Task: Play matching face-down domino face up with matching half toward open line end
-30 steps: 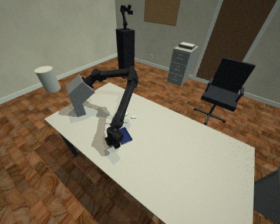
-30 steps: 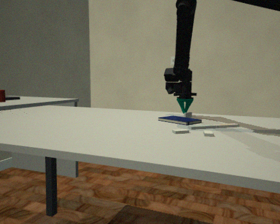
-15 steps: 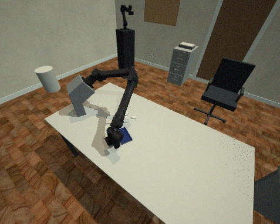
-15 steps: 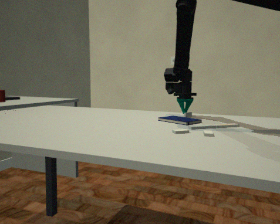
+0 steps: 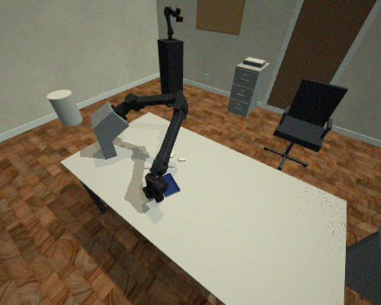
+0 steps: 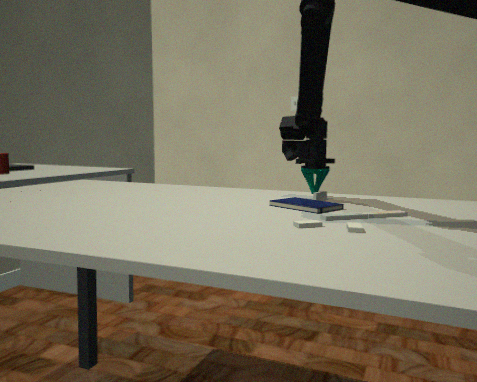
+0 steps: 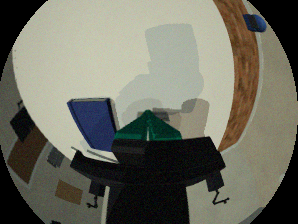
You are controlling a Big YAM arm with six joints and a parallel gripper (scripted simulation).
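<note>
Right now the white domino is 20 mm behind my hand, 10 mm to the right of it and 10 mm below it. Also, from my hand: book 120 mm to the left, 50 mm behind, 20 mm below.
</note>
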